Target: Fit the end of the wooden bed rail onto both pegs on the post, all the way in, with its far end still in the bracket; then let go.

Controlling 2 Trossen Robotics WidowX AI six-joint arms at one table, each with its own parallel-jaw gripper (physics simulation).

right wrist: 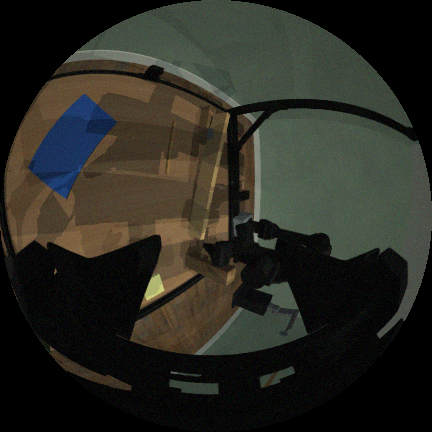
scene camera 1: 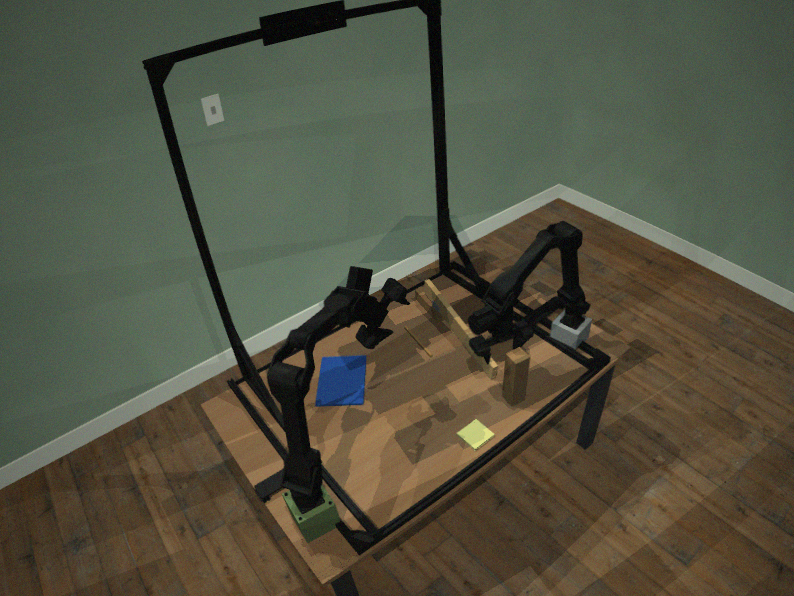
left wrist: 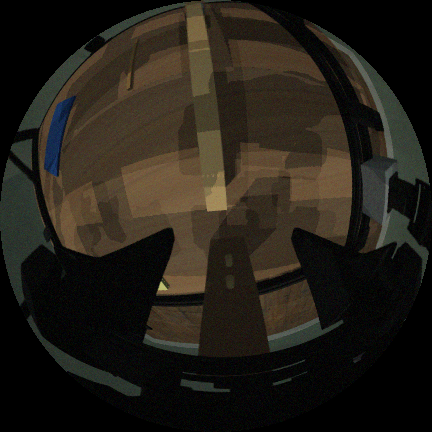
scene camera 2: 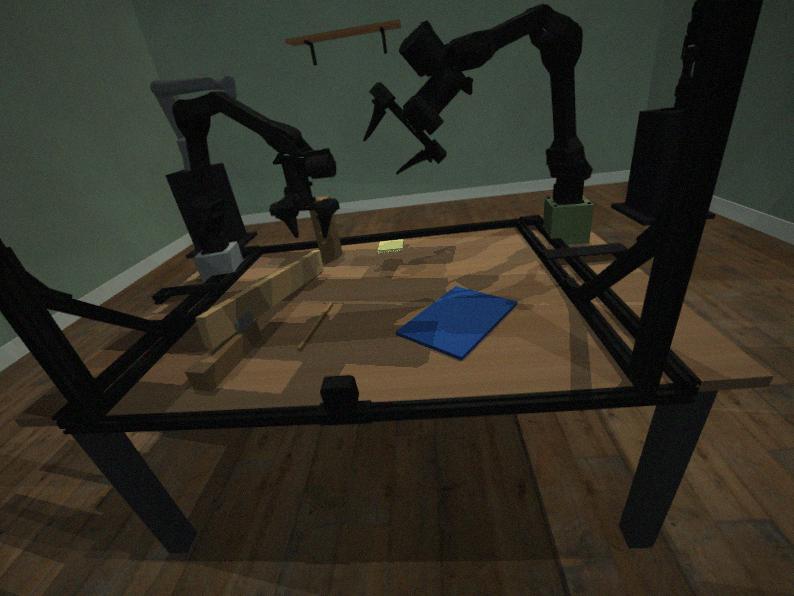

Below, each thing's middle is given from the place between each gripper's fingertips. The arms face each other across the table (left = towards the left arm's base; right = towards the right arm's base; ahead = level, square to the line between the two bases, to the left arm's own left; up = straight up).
I see the blue mat (scene camera 2: 456,323) 290 mm below my right hand, 180 mm behind it and 130 mm to the right of it. Round my right hand: upright wooden post (scene camera 1: 517,361): 240 mm ahead, 220 mm to the left, 210 mm below; wooden bed rail (scene camera 2: 217,324): 280 mm to the left, 240 mm below, 70 mm behind.
The upright wooden post is 80 mm ahead of my left hand and 20 mm to the right of it. The rest, counted from my left hand: blue mat: 330 mm behind, 370 mm to the right, 90 mm below; wooden bed rail: 230 mm behind, 40 mm to the left, 40 mm below.
